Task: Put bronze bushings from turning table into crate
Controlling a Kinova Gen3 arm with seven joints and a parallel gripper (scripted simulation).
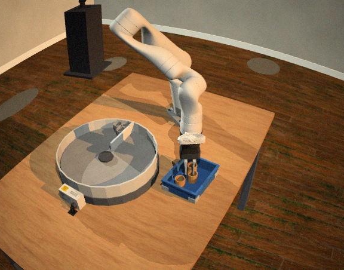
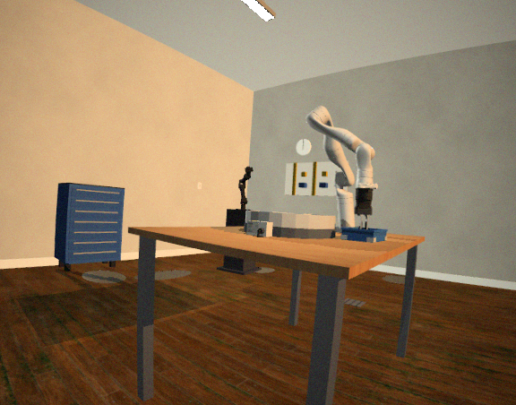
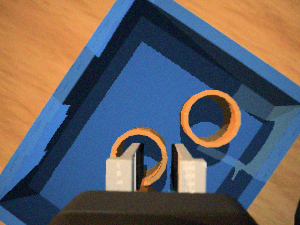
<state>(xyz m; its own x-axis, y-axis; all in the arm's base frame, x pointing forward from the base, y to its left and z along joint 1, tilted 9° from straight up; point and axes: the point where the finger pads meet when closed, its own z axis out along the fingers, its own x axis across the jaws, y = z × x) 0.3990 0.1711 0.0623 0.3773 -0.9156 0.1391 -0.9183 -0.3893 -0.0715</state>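
Now: the blue crate 1 cm to the left of my hand and 4 cm below it. Also, from my hand: turning table (5 cm ahead, 33 cm to the right, 1 cm below).
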